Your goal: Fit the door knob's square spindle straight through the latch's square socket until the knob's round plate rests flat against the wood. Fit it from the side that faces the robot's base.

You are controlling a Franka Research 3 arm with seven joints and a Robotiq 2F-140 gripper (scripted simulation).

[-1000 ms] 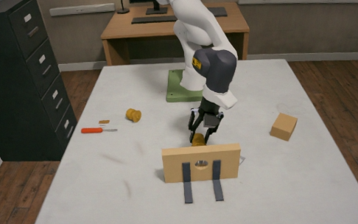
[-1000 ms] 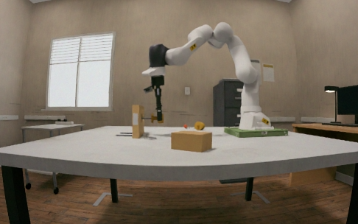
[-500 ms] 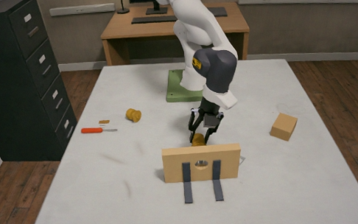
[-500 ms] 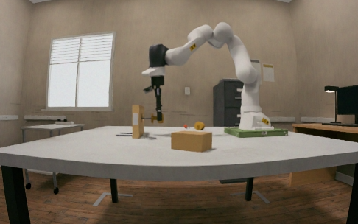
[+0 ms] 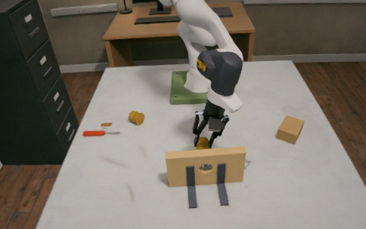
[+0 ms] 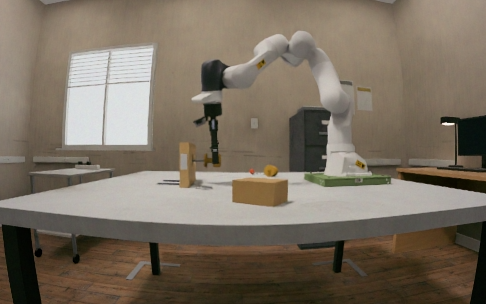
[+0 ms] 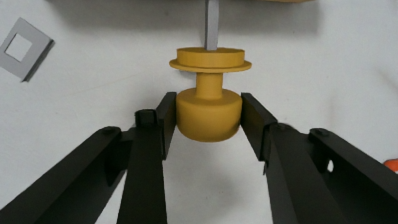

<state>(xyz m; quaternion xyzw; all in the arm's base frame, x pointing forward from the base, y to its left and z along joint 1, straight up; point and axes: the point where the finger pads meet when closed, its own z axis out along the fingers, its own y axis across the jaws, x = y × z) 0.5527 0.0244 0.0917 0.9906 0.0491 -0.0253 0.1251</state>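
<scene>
The wooden panel lies 12 cm ahead of my hand, 3 cm below it and 1 cm to the left of it. Also, from my hand: small plate (51 cm to the right, 25 cm behind, 12 cm below); then cardboard box (41 cm to the left, 17 cm behind, 9 cm below).
</scene>
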